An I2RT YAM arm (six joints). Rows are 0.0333 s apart.
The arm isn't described. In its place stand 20 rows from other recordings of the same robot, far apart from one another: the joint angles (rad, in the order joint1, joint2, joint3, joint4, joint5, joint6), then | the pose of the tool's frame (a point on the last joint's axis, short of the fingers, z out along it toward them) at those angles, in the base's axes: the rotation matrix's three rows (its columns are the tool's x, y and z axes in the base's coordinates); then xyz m.
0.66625, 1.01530, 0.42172, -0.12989, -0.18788, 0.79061 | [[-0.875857 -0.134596 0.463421], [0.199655 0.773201 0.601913], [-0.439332 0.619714 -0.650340]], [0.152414 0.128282 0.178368]
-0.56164, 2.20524, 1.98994, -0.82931, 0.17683, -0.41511 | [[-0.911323 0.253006 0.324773], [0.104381 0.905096 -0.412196], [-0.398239 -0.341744 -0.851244]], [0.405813 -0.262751 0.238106]
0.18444, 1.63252, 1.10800, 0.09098, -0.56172, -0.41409 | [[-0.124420 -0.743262 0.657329], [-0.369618 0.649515 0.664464], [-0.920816 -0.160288 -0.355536]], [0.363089 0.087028 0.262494]
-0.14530, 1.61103, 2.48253, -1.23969, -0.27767, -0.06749 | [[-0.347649 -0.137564 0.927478], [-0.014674 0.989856 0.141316], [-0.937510 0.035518 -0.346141]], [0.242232 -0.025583 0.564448]
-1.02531, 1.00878, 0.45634, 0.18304, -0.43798, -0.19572 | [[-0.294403 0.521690 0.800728], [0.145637 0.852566 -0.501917], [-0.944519 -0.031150 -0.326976]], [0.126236 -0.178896 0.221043]
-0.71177, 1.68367, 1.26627, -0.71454, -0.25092, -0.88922 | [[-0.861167 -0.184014 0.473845], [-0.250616 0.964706 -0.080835], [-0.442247 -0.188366 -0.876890]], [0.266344 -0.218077 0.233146]
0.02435, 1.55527, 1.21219, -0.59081, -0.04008, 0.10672 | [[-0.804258 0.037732 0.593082], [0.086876 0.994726 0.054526], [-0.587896 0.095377 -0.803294]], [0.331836 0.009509 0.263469]
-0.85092, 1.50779, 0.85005, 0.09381, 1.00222, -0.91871 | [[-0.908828 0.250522 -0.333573], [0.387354 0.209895 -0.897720], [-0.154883 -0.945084 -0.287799]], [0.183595 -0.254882 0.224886]
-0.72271, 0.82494, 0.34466, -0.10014, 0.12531, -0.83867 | [[-0.821306 0.185160 0.539604], [-0.259588 0.720975 -0.642502], [-0.508007 -0.667766 -0.544075]], [0.130012 -0.120587 0.187478]
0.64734, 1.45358, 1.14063, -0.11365, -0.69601, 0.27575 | [[-0.570374 -0.803467 0.170628], [-0.169279 0.318257 0.932769], [-0.803753 0.503143 -0.317536]], [0.251814 0.218990 0.315425]
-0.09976, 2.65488, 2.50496, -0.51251, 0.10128, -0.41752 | [[-0.631751 -0.085069 0.770489], [-0.342199 0.922472 -0.178732], [-0.695550 -0.376575 -0.611883]], [0.587535 -0.062425 0.192419]
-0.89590, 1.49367, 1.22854, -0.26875, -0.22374, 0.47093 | [[0.007927 0.716350 0.697696], [0.698152 0.495551 -0.516733], [-0.715906 0.491194 -0.496193]], [0.221981 -0.264746 0.315101]
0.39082, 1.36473, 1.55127, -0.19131, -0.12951, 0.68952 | [[-0.319683 -0.380783 0.867645], [0.550572 0.670597 0.497162], [-0.771151 0.636635 -0.004730]], [0.280161 0.120403 0.475791]
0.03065, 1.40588, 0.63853, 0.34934, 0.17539, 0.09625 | [[-0.391456 0.167613 0.904803], [0.082670 0.985701 -0.146833], [-0.916476 0.017321 -0.399715]], [0.294368 0.002811 0.202749]
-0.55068, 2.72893, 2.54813, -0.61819, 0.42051, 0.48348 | [[-0.205869 0.921638 0.328940], [0.624394 0.382537 -0.681027], [-0.753492 0.065186 -0.654218]], [0.493393 -0.320017 0.158023]
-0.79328, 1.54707, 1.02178, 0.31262, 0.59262, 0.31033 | [[0.156477 0.972813 0.170735], [0.202116 0.137668 -0.969638], [-0.966780 0.186234 -0.175079]], [0.236262 -0.268360 0.284627]
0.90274, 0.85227, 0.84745, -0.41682, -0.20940, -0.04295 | [[-0.215270 -0.895439 0.389676], [-0.340606 0.442820 0.829397], [-0.915230 0.045819 -0.400317]], [0.112378 0.154361 0.326517]
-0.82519, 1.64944, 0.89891, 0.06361, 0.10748, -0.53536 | [[-0.771369 0.457156 0.442716], [0.087704 0.765399 -0.637552], [-0.630316 -0.452960 -0.630499]], [0.231534 -0.256363 0.184096]
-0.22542, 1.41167, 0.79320, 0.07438, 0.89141, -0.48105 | [[-0.812462 0.466192 0.350099], [-0.111963 0.464560 -0.878435], [-0.572162 -0.752894 -0.325241]], [0.281370 -0.092937 0.231121]
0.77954, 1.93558, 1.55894, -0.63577, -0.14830, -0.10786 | [[-0.518866 -0.811487 0.268824], [-0.662518 0.580452 0.473439], [-0.540230 0.067551 -0.838802]], [0.296399 0.300343 0.233193]
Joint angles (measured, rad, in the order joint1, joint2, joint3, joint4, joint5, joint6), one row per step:
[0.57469 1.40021 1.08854 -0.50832 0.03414 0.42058]
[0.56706 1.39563 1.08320 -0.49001 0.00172 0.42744]
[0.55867 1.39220 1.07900 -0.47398 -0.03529 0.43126]
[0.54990 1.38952 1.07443 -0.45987 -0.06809 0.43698]
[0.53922 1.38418 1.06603 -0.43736 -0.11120 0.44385]
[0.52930 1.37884 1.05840 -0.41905 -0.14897 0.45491]
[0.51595 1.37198 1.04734 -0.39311 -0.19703 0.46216]
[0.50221 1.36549 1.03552 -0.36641 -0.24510 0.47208]
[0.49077 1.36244 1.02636 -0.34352 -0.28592 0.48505]
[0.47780 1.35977 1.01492 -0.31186 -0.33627 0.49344]
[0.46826 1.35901 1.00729 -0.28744 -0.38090 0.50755]
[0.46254 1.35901 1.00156 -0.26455 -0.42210 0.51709]
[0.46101 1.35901 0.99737 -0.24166 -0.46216 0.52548]
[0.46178 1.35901 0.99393 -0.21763 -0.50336 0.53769]
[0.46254 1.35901 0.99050 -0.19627 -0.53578 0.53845]
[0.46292 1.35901 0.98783 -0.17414 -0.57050 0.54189]
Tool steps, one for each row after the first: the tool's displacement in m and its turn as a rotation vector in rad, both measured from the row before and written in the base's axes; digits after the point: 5 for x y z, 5 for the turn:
[0.00079 -0.00086 0.00091 0.03330 0.00039 0.00972]
[0.00088 -0.00088 0.00083 0.03271 0.00267 0.01481]
[0.00094 -0.00116 0.00039 0.02936 0.00415 0.01050]
[0.00085 -0.00147 0.00060 0.03952 0.00192 0.01567]
[0.00057 -0.00159 0.00056 0.03645 0.00462 0.01033]
[0.00080 -0.00224 0.00056 0.04257 0.00088 0.01775]
[0.00080 -0.00238 0.00033 0.04304 0.00205 0.01652]
[0.00100 -0.00177 -0.00005 0.03766 0.00519 0.01215]
[0.00131 -0.00179 -0.00007 0.04261 -0.00054 0.02161]
[0.00101 -0.00104 0.00007 0.03909 0.00586 0.01807]
[0.00064 -0.00010 0.00038 0.03407 0.00208 0.02238]
[0.00011 0.00098 0.00093 0.03291 -0.00050 0.02688]
[-0.00021 0.00161 0.00132 0.03529 0.00089 0.02889]
[-0.00018 0.00129 0.00103 0.02407 -0.00762 0.02763]
[-0.00014 0.00123 0.00140 0.02648 -0.00652 0.02835]

